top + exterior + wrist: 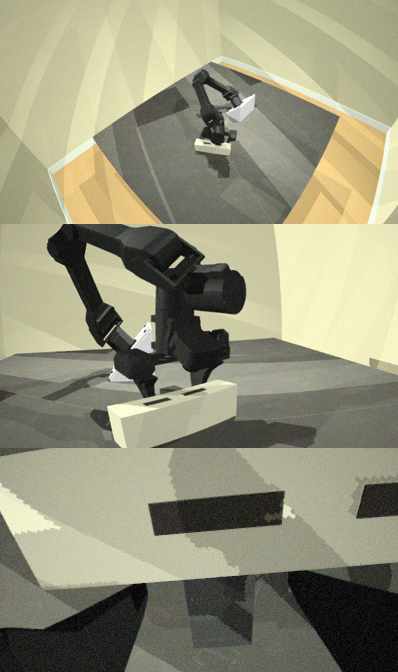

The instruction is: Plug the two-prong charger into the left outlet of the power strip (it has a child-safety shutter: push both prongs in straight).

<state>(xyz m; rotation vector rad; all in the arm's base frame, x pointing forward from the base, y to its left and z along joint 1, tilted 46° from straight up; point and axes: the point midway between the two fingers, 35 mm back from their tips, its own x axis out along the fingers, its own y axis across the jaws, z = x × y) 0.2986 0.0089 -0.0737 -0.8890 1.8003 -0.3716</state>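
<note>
The two-prong charger lies 2 cm ahead of my gripper tip, 1 cm to the left of it and 1 cm above it.
</note>
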